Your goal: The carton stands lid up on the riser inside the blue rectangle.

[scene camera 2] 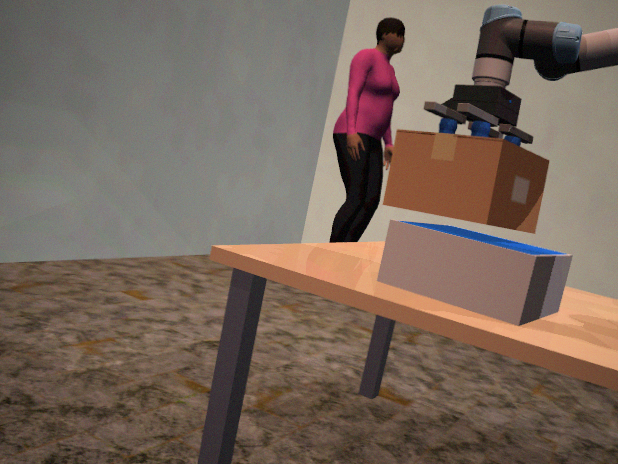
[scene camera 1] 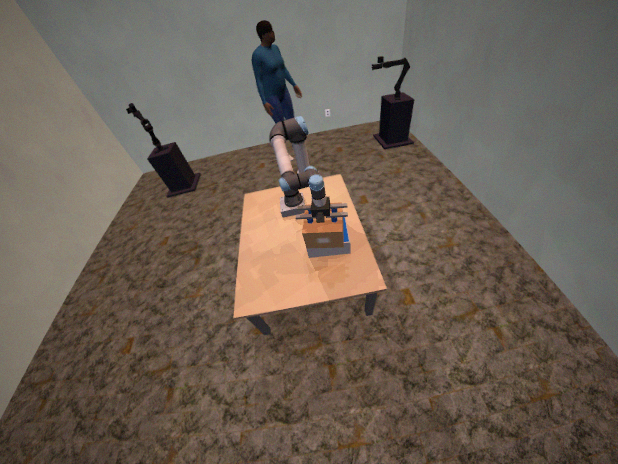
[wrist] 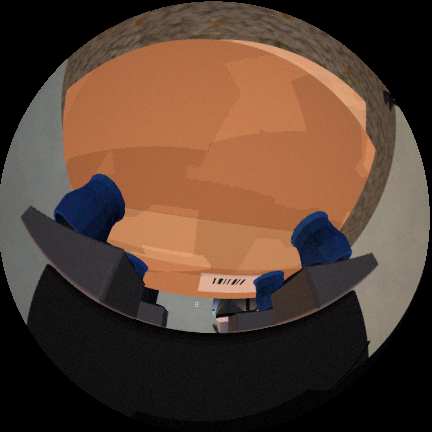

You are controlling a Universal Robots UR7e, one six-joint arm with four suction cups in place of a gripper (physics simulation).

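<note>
My suction gripper (scene camera 1: 321,216) (scene camera 2: 480,129) (wrist: 200,250) has its blue cups on the top of a brown carton (scene camera 1: 315,241) (scene camera 2: 442,175) (wrist: 200,110) and holds it. The carton is lid up, about level, with tape across its top and a barcode label near one edge in the wrist view. It hangs above the grey riser (scene camera 1: 330,251) (scene camera 2: 460,272), with a gap between them in scene camera 2. The blue rectangle (scene camera 1: 345,234) (scene camera 2: 480,237) on the riser's top is partly hidden by the carton in scene camera 1. The riser does not show in the wrist view.
The riser stands on the wooden table (scene camera 1: 270,270) (scene camera 2: 300,265). The arm's base (scene camera 1: 292,206) is at the table's back. A person in teal (scene camera 1: 270,70) stands behind the arm. A person in pink (scene camera 2: 367,100) stands beyond the table. Two dark pedestals (scene camera 1: 172,167) (scene camera 1: 396,120) carry small arms.
</note>
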